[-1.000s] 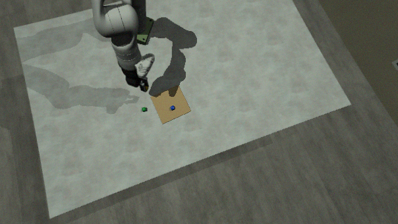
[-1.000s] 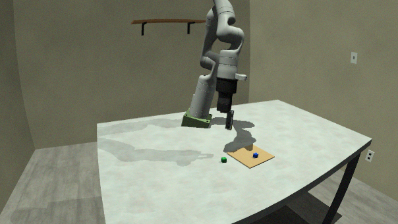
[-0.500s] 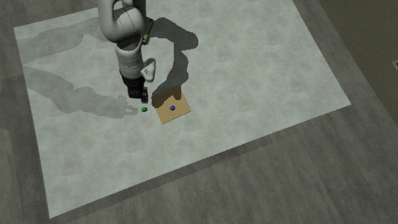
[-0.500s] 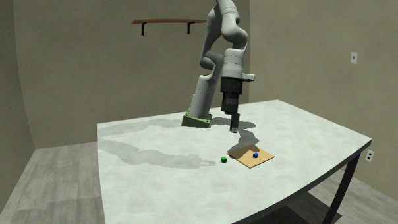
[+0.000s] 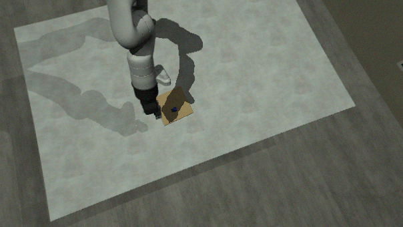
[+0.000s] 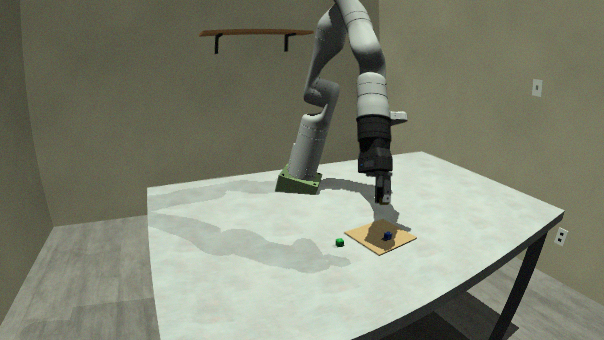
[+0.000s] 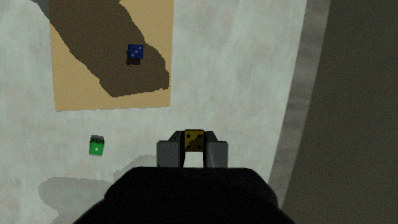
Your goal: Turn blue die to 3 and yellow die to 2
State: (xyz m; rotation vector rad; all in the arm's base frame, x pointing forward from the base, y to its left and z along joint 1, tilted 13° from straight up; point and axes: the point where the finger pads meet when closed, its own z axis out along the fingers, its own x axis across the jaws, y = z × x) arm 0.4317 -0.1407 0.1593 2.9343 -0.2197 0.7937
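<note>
Right now the blue die is 14 cm below my hand, 7 cm to the left of it and 2 cm behind it. Also, from my hand: yellow die 1 cm below, 1 cm ahead; then tan mat 15 cm below, 7 cm to the left, 4 cm behind; then green die 14 cm below, 8 cm behind, 4 cm to the right.
</note>
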